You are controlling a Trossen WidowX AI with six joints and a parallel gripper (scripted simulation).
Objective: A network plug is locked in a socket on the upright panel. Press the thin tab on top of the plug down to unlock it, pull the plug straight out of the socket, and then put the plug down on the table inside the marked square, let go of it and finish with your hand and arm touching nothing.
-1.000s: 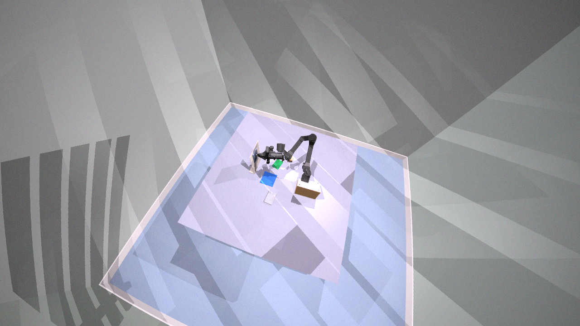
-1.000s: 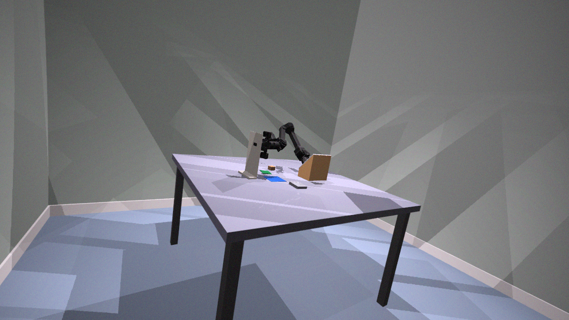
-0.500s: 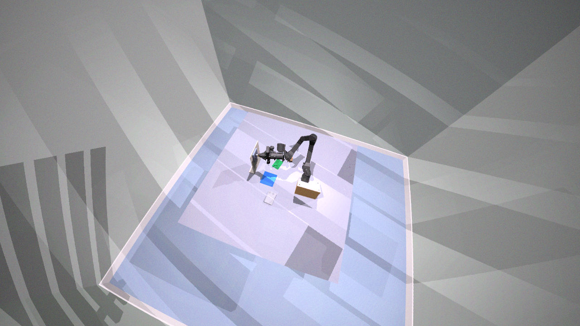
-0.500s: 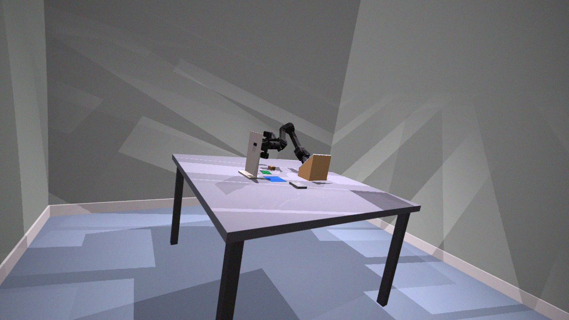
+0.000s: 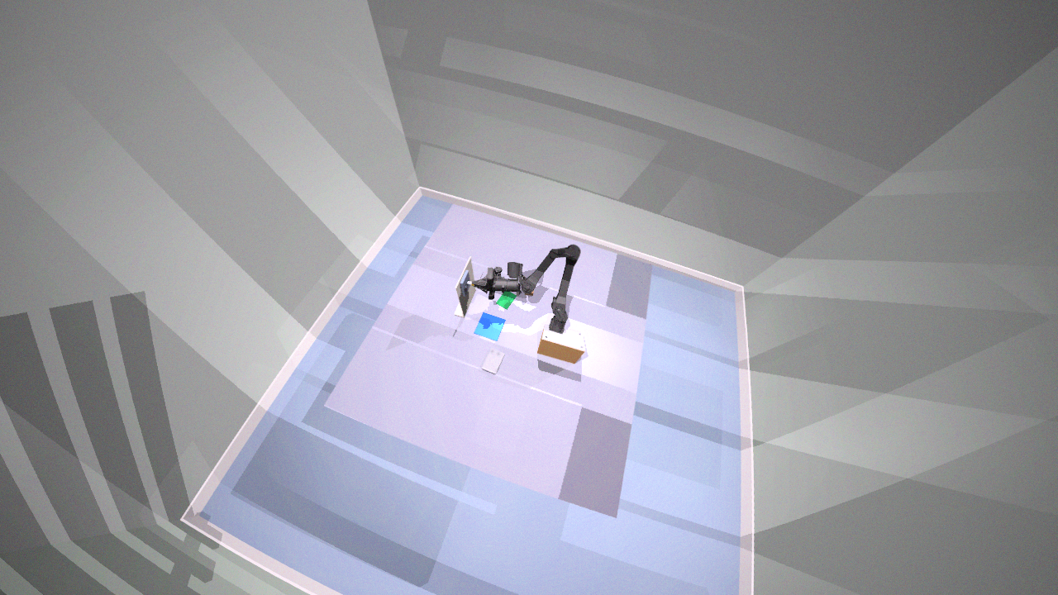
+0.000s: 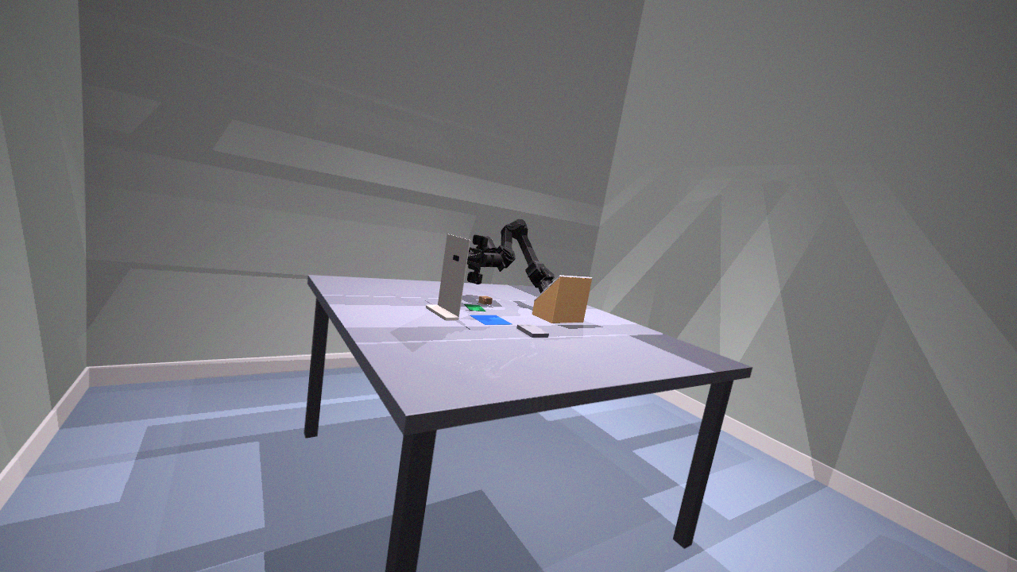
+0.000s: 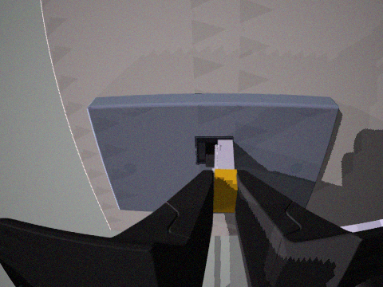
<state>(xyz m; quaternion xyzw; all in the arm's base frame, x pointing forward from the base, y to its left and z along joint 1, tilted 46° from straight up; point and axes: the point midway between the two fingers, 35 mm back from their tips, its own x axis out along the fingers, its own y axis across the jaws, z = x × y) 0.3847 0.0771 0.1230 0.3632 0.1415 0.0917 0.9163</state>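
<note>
Now: the blue square 21 cm below my gripper tip, 11 cm behind it and 8 cm to the left of it. The rest, counted from my gripper tip: network plug (1 cm ahead); upright panel (8 cm below, 4 cm ahead, 1 cm to the left); small block (23 cm behind, 20 cm below, 18 cm to the right).
</note>
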